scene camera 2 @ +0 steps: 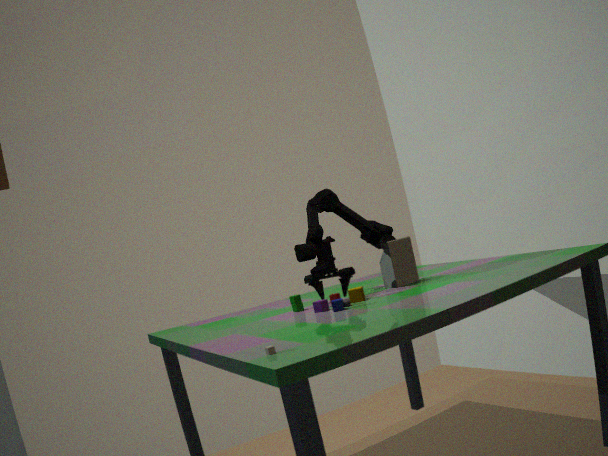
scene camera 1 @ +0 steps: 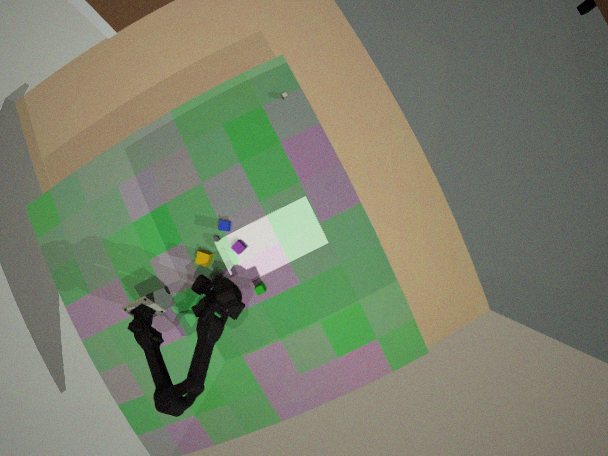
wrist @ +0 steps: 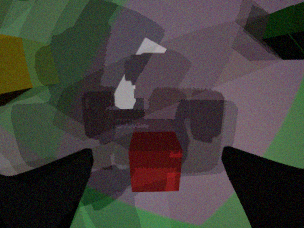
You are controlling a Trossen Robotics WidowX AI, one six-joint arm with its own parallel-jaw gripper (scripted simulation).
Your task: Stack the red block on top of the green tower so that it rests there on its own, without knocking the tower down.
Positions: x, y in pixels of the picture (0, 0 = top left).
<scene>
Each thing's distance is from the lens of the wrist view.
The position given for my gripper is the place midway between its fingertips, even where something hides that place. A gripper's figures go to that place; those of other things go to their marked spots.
my gripper (wrist: 159, 156): 0.10 m
red block (wrist: 154, 158): 0.09 m
</scene>
